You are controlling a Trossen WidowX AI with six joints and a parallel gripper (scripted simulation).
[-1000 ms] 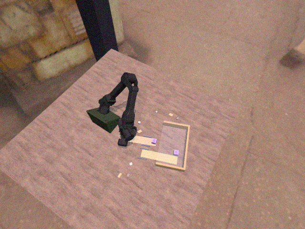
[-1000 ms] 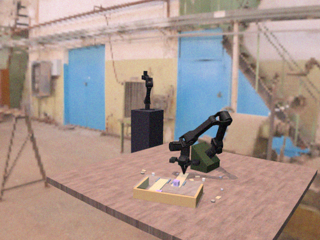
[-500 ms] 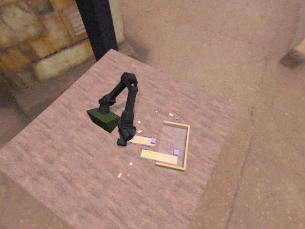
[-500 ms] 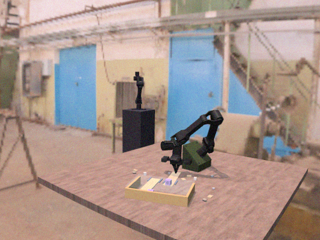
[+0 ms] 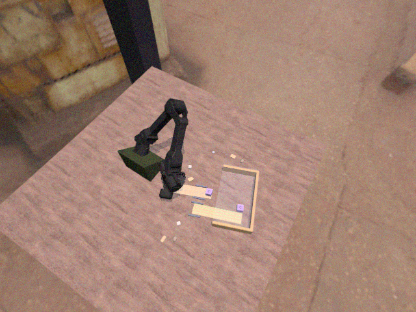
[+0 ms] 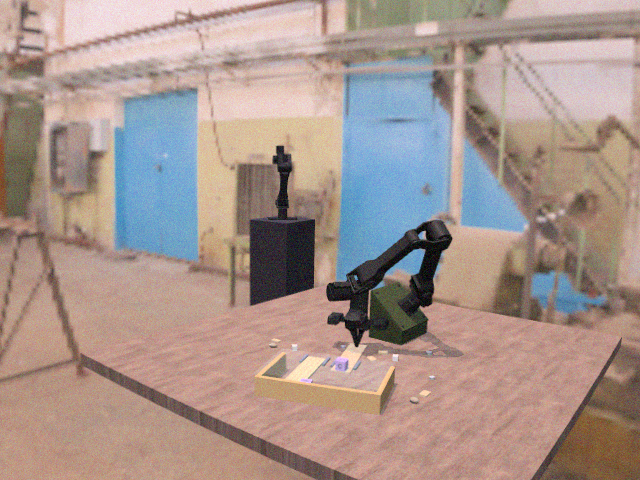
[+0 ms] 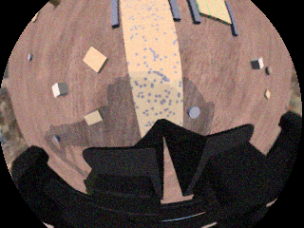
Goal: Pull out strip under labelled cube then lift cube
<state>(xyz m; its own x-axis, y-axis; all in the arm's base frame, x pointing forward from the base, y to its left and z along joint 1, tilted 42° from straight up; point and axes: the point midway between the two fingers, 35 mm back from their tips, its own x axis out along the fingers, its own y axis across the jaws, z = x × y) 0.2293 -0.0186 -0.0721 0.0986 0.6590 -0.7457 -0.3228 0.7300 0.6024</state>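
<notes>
Right now the dotted strip is 90 mm ahead of my gripper tip and 30 mm to the left of it.
</notes>
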